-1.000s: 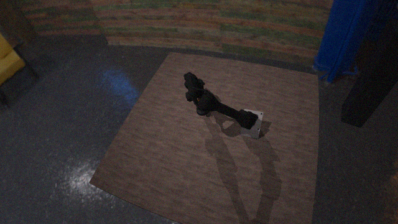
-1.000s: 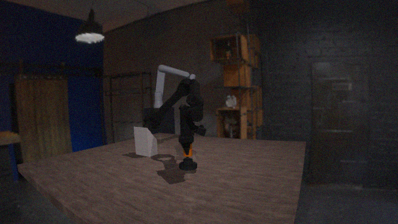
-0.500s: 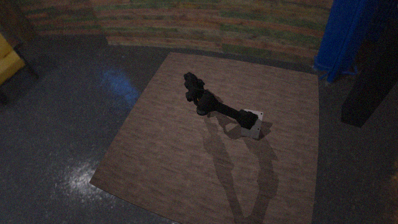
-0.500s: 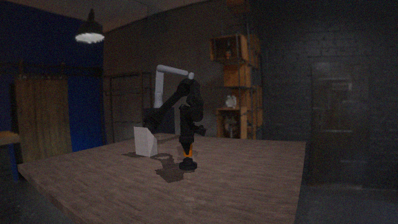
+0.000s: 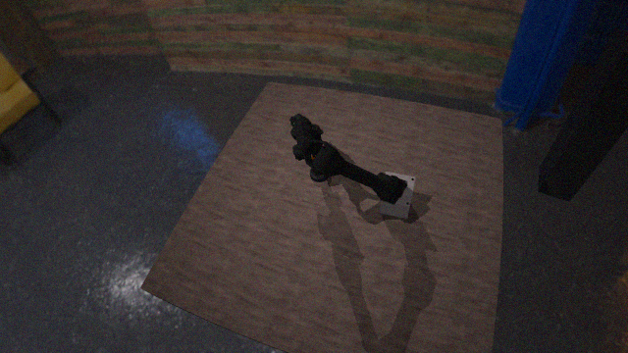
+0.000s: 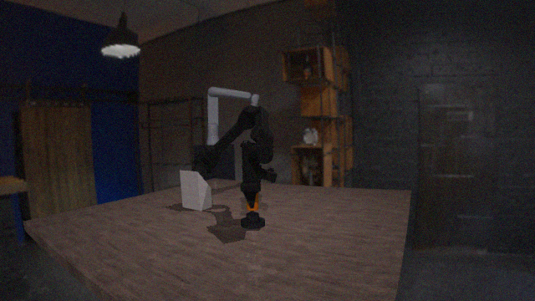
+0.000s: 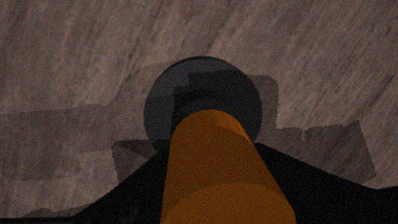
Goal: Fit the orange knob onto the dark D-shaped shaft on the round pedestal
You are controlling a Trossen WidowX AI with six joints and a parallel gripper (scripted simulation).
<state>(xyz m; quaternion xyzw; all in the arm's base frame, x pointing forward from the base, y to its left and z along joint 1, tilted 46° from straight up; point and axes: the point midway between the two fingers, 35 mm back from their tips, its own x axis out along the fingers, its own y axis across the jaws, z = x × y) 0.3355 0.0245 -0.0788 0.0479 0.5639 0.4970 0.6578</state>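
Right now my gripper tip is 2 cm below the orange knob. The rest, counted from my gripper tip: dark round pedestal: 4 cm below.
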